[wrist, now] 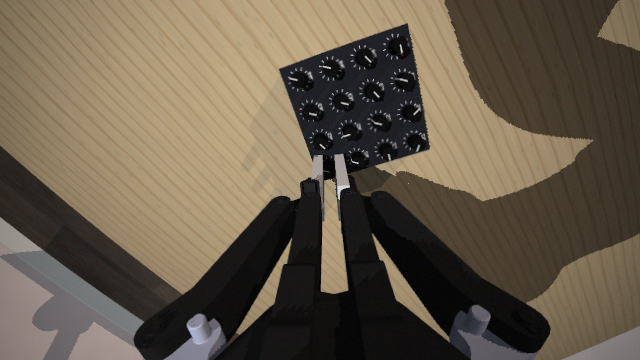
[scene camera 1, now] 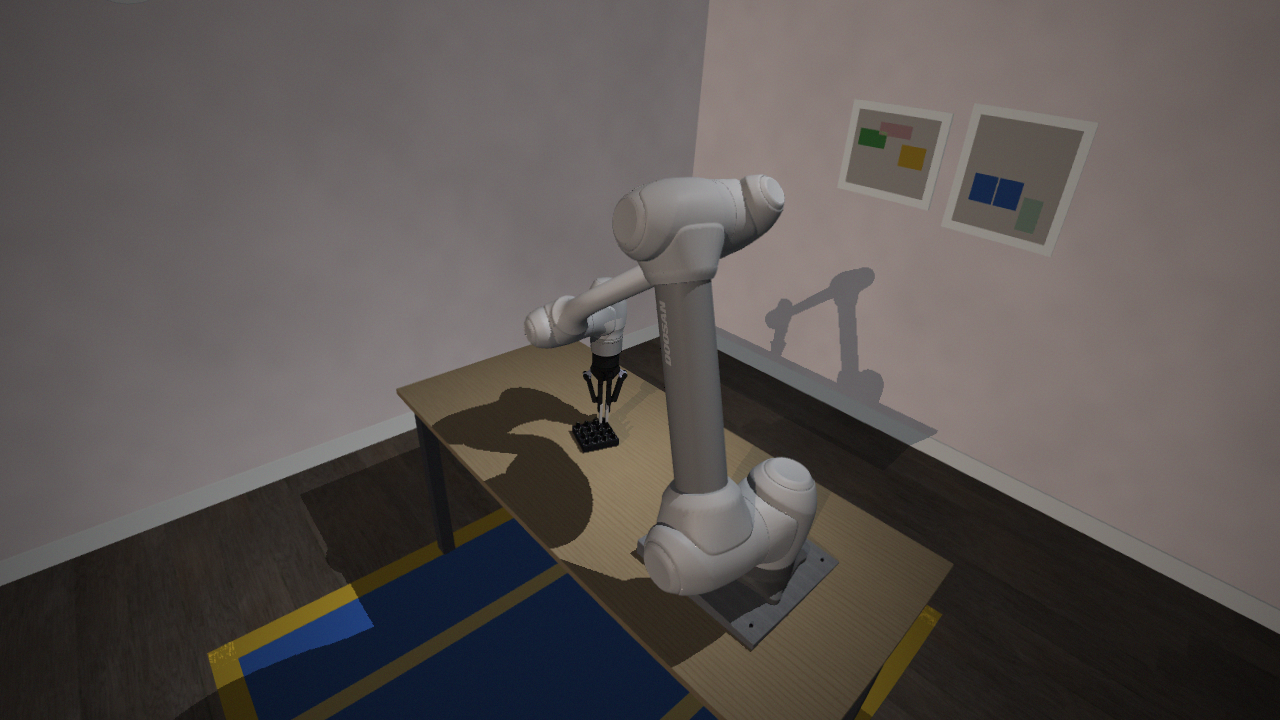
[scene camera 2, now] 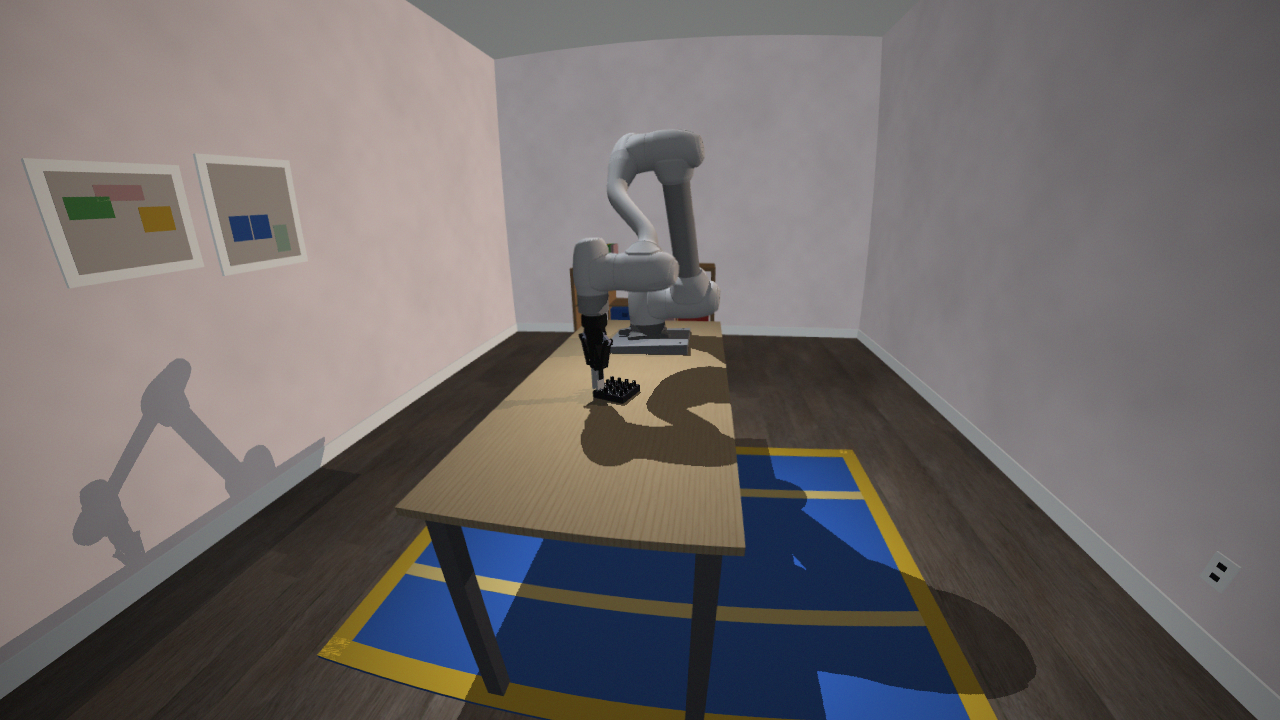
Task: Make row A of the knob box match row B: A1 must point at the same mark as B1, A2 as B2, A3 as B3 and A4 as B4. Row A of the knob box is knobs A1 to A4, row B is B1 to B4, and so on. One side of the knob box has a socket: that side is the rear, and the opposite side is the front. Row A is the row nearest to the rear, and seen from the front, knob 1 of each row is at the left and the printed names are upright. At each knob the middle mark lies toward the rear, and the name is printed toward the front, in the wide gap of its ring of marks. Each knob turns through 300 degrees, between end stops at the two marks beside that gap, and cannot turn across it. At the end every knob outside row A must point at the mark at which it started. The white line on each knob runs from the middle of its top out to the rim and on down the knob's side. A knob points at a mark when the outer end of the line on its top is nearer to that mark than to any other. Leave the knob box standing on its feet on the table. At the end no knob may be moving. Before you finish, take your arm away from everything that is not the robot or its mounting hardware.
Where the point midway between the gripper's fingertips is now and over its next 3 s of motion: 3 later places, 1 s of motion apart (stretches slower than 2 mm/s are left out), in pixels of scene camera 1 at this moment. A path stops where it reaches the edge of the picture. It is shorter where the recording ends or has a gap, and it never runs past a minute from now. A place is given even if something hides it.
The gripper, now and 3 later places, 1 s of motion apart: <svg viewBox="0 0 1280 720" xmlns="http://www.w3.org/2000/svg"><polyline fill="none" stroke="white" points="603,420 604,409 607,409 607,413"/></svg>
